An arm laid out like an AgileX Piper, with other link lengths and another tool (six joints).
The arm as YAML. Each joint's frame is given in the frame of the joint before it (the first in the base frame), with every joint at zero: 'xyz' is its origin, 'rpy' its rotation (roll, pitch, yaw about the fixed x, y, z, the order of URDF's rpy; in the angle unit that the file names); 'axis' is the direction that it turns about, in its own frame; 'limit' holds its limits. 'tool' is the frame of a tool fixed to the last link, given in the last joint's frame.
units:
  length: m
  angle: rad
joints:
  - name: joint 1
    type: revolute
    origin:
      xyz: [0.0, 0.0, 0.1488]
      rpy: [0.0, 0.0, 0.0]
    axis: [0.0, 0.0, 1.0]
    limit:
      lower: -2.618
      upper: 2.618
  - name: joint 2
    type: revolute
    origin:
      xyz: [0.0, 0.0, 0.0]
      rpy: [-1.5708, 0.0, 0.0]
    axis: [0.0, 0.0, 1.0]
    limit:
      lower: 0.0
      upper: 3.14
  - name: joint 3
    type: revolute
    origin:
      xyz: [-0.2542, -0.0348, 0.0]
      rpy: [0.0, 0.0, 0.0]
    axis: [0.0, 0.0, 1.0]
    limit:
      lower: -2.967
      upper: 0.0
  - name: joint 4
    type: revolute
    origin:
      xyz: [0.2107, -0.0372, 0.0]
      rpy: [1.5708, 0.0, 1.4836]
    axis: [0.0, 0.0, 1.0]
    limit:
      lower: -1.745
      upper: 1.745
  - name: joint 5
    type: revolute
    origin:
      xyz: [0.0, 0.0, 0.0]
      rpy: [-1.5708, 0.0, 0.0]
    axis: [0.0, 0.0, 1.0]
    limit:
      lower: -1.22
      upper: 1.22
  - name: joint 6
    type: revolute
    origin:
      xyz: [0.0, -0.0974, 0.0]
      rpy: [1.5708, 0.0, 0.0]
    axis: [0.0, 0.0, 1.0]
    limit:
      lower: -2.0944
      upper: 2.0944
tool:
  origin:
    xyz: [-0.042, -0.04, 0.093]
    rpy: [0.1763, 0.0, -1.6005]
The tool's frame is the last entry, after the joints.
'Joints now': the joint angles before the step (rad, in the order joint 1, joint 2, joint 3, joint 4, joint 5, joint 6). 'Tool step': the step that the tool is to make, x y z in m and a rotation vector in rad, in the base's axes. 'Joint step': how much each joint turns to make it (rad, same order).
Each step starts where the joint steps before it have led.
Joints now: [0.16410 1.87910 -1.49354 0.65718 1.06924 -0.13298]
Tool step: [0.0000 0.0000 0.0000 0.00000 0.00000 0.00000]
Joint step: [0.00000 0.00000 0.00000 0.00000 0.00000 0.00000]
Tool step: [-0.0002 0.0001 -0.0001 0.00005 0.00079 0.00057]
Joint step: [0.00016 -0.00003 0.00025 0.00006 0.00070 -0.00002]
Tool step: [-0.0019 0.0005 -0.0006 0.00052 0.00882 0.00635]
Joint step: [-0.00022 0.00018 -0.00038 -0.00004 0.01117 -0.00005]
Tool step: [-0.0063 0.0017 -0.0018 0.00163 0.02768 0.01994]
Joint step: [0.00008 -0.00034 0.00036 -0.00001 0.03409 0.00006]
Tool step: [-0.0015 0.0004 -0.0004 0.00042 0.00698 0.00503]
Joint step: [-0.00007 0.00028 -0.00059 -0.00008 0.00890 0.00015]
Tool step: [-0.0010 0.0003 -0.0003 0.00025 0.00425 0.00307]
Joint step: [0.00019 -0.00006 0.00029 0.00005 0.00496 0.00000]
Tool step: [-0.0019 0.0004 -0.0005 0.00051 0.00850 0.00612]
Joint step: [-0.00026 0.00008 -0.00015 0.00001 0.01069 -0.00018]
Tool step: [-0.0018 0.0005 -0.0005 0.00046 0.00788 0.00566]
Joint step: [0.00021 0.00008 0.00010 0.00003 0.00945 0.00007]
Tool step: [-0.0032 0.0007 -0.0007 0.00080 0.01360 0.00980]
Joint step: [-0.00003 -0.00036 0.00031 -0.00001 0.01684 0.00000]
